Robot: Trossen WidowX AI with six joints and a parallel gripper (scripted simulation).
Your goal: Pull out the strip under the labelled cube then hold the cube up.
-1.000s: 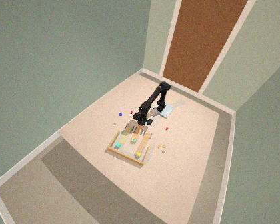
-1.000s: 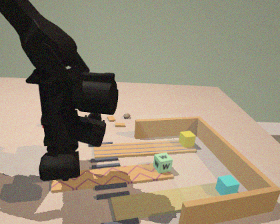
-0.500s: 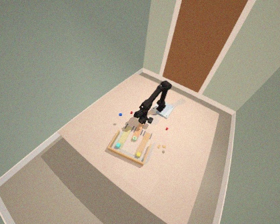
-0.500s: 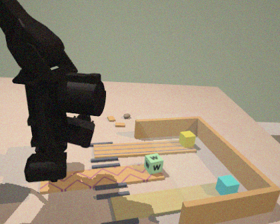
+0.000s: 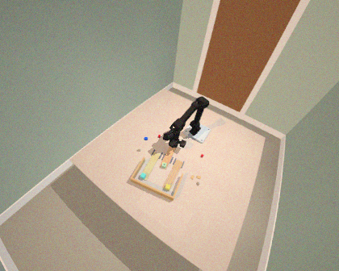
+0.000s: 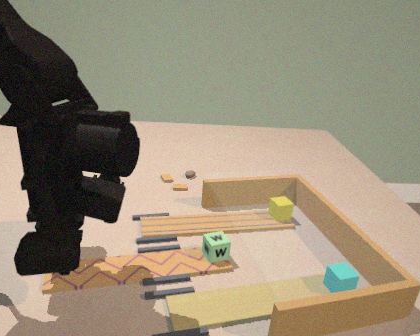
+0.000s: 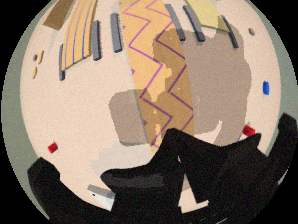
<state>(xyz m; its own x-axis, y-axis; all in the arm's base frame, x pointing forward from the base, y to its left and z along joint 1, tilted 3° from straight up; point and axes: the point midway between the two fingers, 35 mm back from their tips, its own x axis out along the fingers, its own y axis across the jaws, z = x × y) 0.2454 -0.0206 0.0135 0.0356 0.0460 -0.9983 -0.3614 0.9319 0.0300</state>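
Now: the labelled cube 190 mm ahead of my gripper tip, 90 mm to the left of it and 20 mm above it.
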